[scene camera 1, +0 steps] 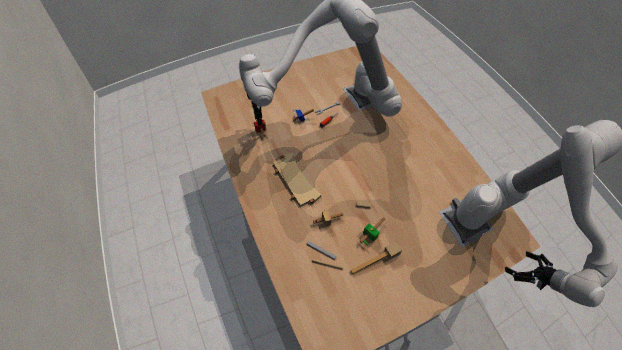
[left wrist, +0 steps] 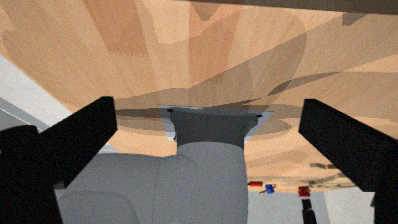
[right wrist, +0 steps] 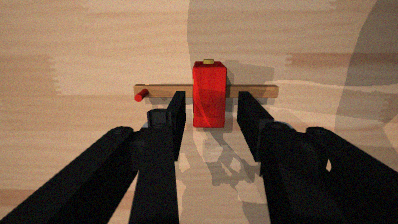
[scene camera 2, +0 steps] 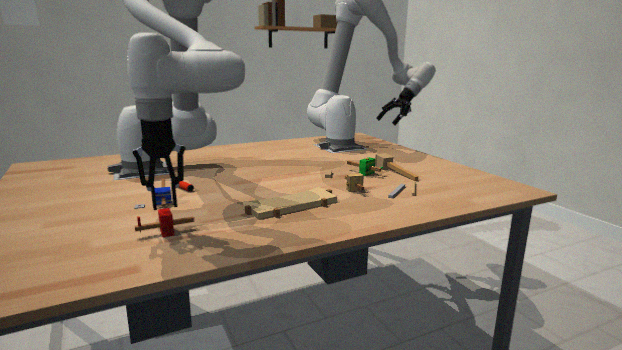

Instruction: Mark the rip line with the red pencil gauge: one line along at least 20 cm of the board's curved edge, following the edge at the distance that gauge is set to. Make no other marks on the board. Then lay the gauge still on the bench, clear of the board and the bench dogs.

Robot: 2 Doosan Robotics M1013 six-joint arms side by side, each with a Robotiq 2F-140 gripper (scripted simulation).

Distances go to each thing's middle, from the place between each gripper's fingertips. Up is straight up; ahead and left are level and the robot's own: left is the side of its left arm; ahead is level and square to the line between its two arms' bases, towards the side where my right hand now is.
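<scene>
The red pencil gauge (right wrist: 209,90) is 20 mm behind my right hand, 10 mm to the right of it and 80 mm below it, and going by their middles, that gauge is the nearest to my right hand of the things named here. There's a pale board (scene camera 1: 297,183) as well, and that's 410 mm to the left of my right hand, 30 mm behind it and 100 mm below it.
As for my left hand (scene camera 1: 516,261), it's 95 cm to the left of the pale board, 70 cm short of it and 11 cm above it. So by its middle, the pale board is nearer to my right hand than to my left hand.
</scene>
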